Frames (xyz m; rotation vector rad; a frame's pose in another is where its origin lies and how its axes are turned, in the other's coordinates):
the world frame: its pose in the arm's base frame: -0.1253 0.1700 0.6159 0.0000 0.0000 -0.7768
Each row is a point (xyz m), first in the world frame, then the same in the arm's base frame.
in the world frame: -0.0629 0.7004 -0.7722
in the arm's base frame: 0.3208 0.7136 -0.1563
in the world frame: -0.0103 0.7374 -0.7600
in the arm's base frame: 0.3843 0.7031 -0.1441
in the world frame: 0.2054 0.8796 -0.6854
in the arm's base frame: 0.6378 0.6533 -0.0695
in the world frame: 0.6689 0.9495 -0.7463
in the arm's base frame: 1.0173 0.3782 -0.1304
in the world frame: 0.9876 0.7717 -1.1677
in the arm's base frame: 1.1200 0.0280 -0.5518
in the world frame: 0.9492 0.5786 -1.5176
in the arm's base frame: 0.9572 -0.0828 -0.9017
